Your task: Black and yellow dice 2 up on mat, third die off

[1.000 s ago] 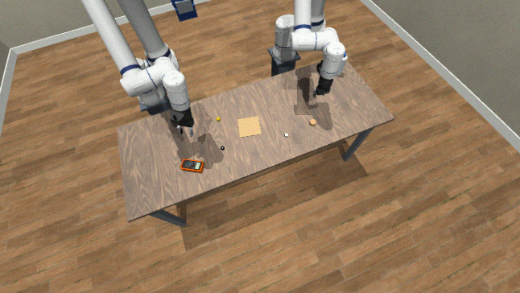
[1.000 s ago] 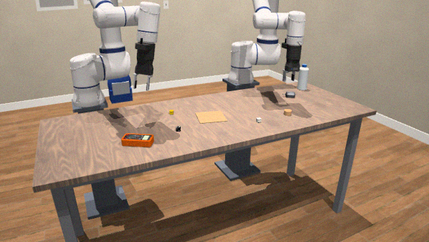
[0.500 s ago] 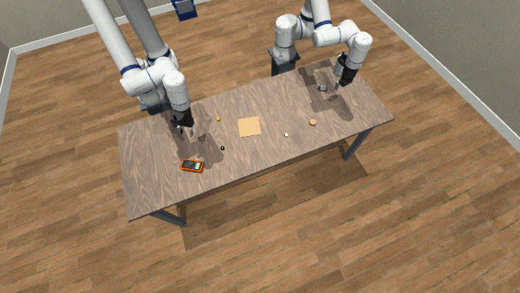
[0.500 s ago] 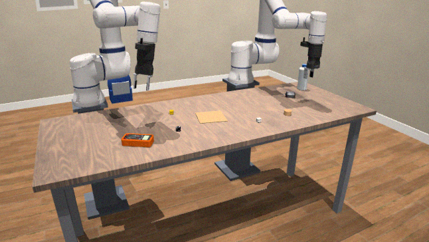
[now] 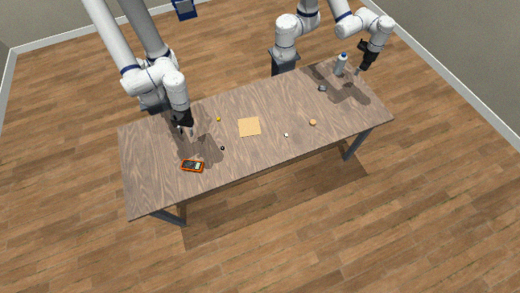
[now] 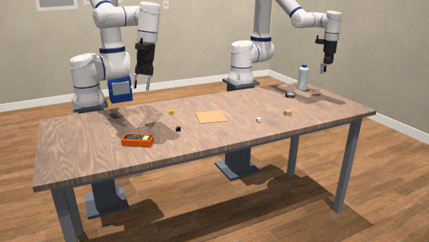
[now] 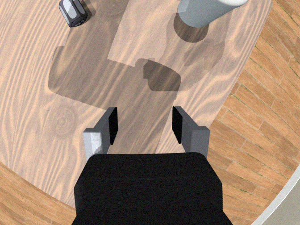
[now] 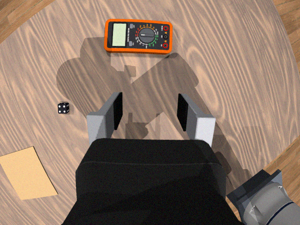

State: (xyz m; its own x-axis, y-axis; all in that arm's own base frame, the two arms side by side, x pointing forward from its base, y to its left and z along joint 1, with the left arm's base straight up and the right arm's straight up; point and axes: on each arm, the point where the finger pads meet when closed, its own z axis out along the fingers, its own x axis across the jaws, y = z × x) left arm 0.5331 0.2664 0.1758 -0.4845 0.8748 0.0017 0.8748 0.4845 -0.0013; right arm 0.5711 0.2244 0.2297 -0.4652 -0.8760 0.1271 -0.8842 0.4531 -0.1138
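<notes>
My right gripper is now 220 mm above the black die, 150 mm to the right of it and 40 mm short of it. The rest, counted from my right hand: tan mat (360 mm to the left, 230 mm below, 40 mm behind); then white die (550 mm to the left, 220 mm below, 120 mm ahead); then yellow die (220 mm below, 190 mm to the left, 170 mm behind).
</notes>
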